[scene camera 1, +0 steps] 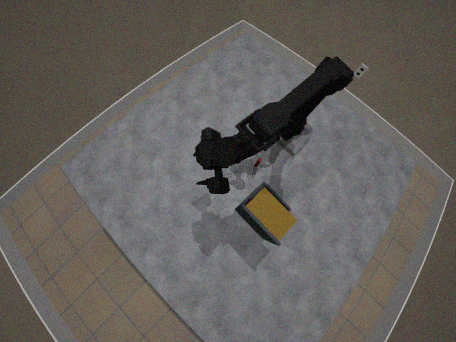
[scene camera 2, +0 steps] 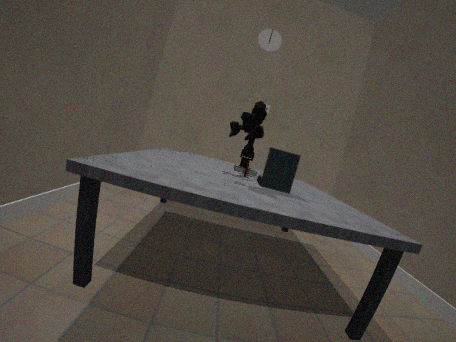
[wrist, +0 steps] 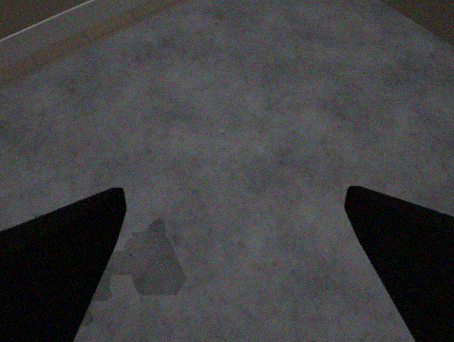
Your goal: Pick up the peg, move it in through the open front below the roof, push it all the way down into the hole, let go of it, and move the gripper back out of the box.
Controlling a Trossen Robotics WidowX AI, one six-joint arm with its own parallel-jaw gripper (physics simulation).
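Frame: origin at the arm's base, x ahead, y left, z up, level; millimetres.
Seen in the pictures: gripper, fingertip midpoint: (scene camera 1: 195,169) (scene camera 2: 237,137) (wrist: 237,197); arm's base, origin of the base link: (scene camera 1: 286,133) (scene camera 2: 243,167).
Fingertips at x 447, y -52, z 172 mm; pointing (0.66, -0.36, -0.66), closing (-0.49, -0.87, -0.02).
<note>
Offsets run from my fingertips to a thing's top centre. "spot": to the spot under its first point. Level surfaces: height alone.
The red peg @[236 mm back, 81 mm left, 125 mm down] (scene camera 1: 257,162) (scene camera 2: 246,169) stands upright on the table, between the arm and the box. The box @[132 mm back, 244 mm left, 3 mm down] (scene camera 2: 281,170) has dark walls, and its yellow roof @[spot: 94 mm back, 251 mm left, 3 mm down] (scene camera 1: 271,215) shows in scene camera 1. The hole and the inside of the box are hidden by the roof and walls. My gripper (scene camera 1: 197,169) (scene camera 2: 236,125) (wrist: 237,197) is open and empty, high above the table. In scene camera 1 it is left of the peg and up and to the left of the box. The peg and box do not show in the wrist view.
The grey table @[205 mm down] (scene camera 1: 150,200) (scene camera 2: 165,175) (wrist: 240,125) carries the box and the peg. The black arm (scene camera 1: 280,115) (scene camera 2: 255,120) reaches over the table, with its elbow high above. Shadows of the arm fall around the peg and beside the box.
</note>
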